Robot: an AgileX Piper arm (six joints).
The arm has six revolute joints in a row. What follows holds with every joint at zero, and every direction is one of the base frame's. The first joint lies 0.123 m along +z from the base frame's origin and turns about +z. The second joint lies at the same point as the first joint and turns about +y. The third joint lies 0.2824 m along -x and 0.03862 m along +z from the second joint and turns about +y. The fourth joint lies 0.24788 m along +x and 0.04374 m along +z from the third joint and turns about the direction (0.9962, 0, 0.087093). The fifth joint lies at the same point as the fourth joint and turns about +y. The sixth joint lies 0.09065 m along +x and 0.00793 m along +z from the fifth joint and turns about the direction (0.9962, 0, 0.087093). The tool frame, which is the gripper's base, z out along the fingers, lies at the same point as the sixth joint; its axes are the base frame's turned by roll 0, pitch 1.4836 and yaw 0 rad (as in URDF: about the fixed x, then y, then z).
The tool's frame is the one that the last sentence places.
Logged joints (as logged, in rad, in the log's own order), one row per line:
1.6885, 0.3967, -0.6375, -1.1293, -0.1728, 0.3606
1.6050, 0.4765, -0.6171, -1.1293, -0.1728, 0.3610
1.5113, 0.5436, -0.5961, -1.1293, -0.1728, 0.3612
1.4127, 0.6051, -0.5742, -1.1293, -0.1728, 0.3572
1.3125, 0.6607, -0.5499, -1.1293, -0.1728, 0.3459
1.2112, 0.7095, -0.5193, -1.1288, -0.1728, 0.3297
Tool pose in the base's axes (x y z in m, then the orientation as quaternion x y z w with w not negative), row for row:
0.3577, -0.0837, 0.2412, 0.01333, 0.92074, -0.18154, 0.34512
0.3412, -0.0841, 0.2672, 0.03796, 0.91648, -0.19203, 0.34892
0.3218, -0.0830, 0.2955, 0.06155, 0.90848, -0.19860, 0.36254
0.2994, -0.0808, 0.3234, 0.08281, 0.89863, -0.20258, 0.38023
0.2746, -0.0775, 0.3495, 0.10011, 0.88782, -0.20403, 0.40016
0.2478, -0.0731, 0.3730, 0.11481, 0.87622, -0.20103, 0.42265
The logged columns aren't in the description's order. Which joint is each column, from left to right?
Columns, left to right: joint 2, joint 5, joint 4, joint 3, joint 1, joint 6.
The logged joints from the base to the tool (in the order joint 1, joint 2, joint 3, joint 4, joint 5, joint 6), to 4 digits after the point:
-0.1728, 1.6885, -1.1293, -0.6375, 0.3967, 0.3606
-0.1728, 1.6050, -1.1293, -0.6171, 0.4765, 0.3610
-0.1728, 1.5113, -1.1293, -0.5961, 0.5436, 0.3612
-0.1728, 1.4127, -1.1293, -0.5742, 0.6051, 0.3572
-0.1728, 1.3125, -1.1293, -0.5499, 0.6607, 0.3459
-0.1728, 1.2112, -1.1288, -0.5193, 0.7095, 0.3297

